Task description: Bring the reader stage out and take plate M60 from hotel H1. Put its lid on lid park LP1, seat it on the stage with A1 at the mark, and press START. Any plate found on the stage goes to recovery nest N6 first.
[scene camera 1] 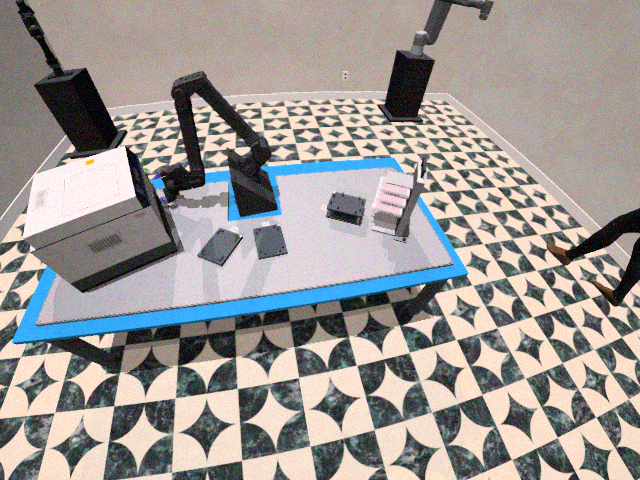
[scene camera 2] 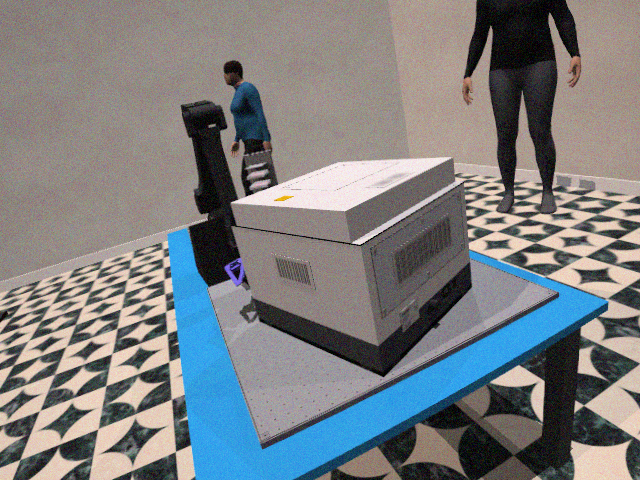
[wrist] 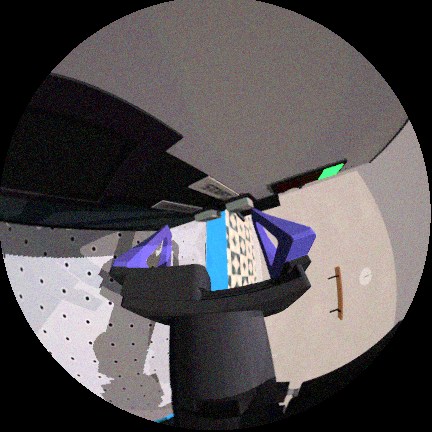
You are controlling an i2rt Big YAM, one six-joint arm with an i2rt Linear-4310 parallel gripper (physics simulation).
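Frame: origin at the arm's base, x ahead, y left, z up, level; millimetres.
Where they show: gripper, fingertip midpoint: point(scene camera 1: 155, 188) point(scene camera 2: 250, 296) point(wrist: 208, 221); arm's base, link origin: point(scene camera 1: 246, 171) point(scene camera 2: 224, 231).
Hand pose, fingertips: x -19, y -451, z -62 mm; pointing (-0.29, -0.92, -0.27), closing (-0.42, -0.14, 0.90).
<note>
Things, the pixels of their top centre, and the offset from my fingertips. "*": a spot on its surface instead.
- white reader, top centre: point(scene camera 2: 338, 179) point(scene camera 1: 81, 183) 247 mm ahead, 113 mm right, 249 mm up
- pale label, surface spot: point(wrist: 215, 188) * 58 mm ahead, 19 mm left, 45 mm up
- raised dark holder, top centre: point(scene camera 1: 347, 200) 221 mm ahead, 893 mm left, 3 mm up
My gripper point(scene camera 1: 160, 187) point(wrist: 208, 221) is open and empty, at the dark front of the white reader point(scene camera 1: 77, 198) point(scene camera 2: 315, 273). In scene camera 2, one purple finger point(scene camera 2: 235, 272) shows past the reader's side. In the wrist view, two small grey blocks point(wrist: 207, 215) point(wrist: 240, 204) lie just beyond the fingertips, beside a pale label point(wrist: 215, 188) that is not legible. The stage does not show. The rack point(scene camera 1: 412, 206) point(scene camera 2: 272, 175), with several pale pink plates point(scene camera 1: 390, 201), stands at the table's right. Which plate is M60 cannot be read.
Two flat dark holders point(scene camera 1: 220, 245) point(scene camera 1: 270, 241) lie in front of the arm's base point(scene camera 1: 252, 193). A raised dark holder point(scene camera 1: 346, 205) stands left of the rack. Their tags are illegible. A green light point(wrist: 331, 171) shows on the reader. A blue border point(scene camera 1: 258, 303) edges the table.
</note>
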